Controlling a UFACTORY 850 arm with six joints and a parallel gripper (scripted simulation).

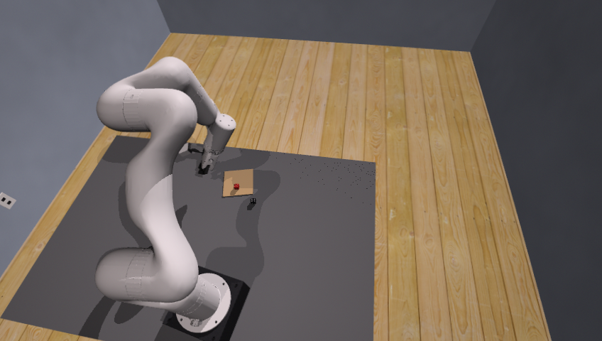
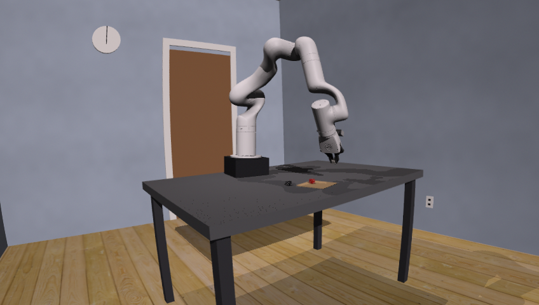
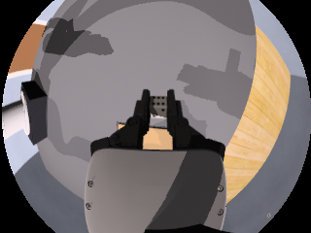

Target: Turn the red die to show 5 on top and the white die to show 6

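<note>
My hand is 140 mm to the left of the tan mat and 110 mm above it. Round my hand: red die (30 mm behind, 140 mm to the right, 100 mm below); white die (10 mm below); black die (100 mm behind, 230 mm to the right, 100 mm below).
</note>
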